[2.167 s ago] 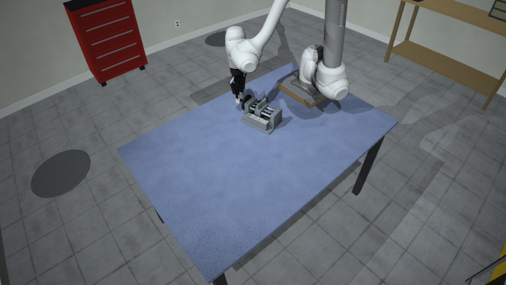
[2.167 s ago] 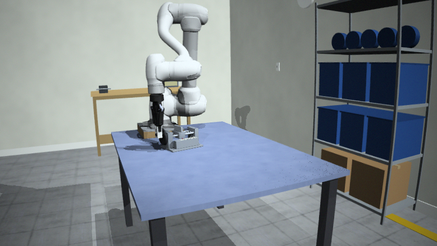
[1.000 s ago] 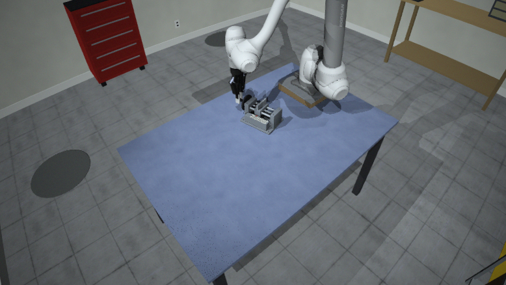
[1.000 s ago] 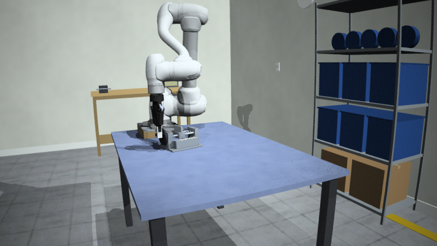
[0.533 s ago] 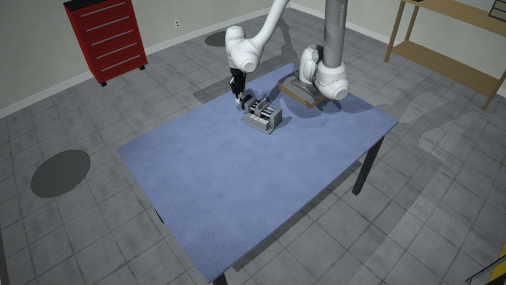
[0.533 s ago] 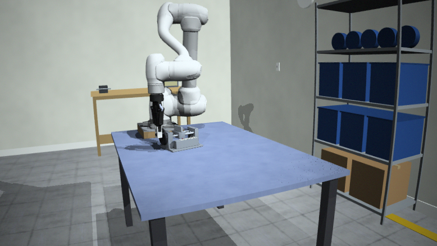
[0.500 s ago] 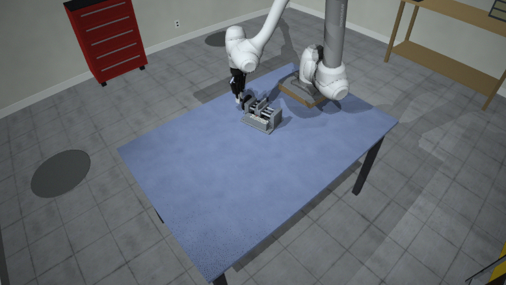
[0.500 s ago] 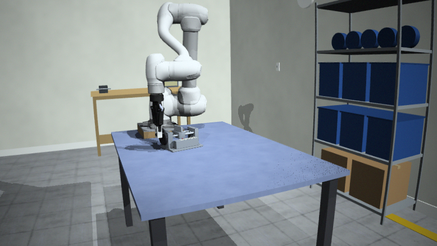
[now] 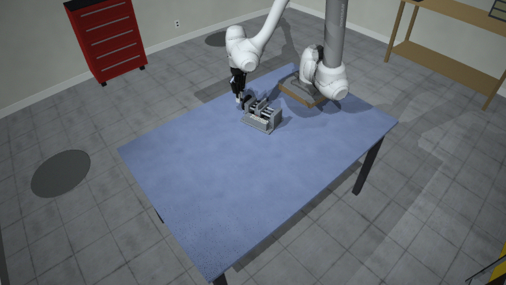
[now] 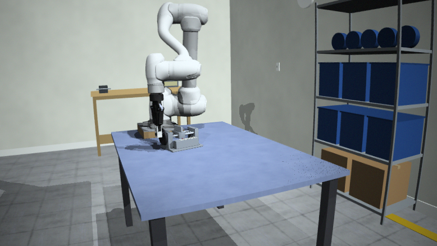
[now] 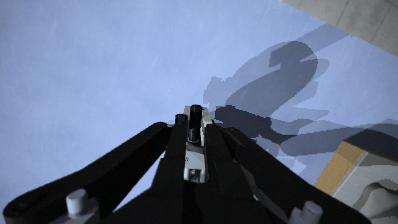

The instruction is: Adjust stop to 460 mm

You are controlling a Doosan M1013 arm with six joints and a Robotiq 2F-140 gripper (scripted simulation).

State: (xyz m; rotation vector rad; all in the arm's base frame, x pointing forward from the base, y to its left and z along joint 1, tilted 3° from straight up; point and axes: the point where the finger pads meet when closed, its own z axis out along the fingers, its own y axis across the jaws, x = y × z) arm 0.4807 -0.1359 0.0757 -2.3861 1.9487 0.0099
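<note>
The grey stop block is 40 mm behind my hand, 130 mm to the left of it and 30 mm below it. From my hand the other things lie so: black handwheel 10 mm behind, 20 mm to the left, 20 mm below.
</note>
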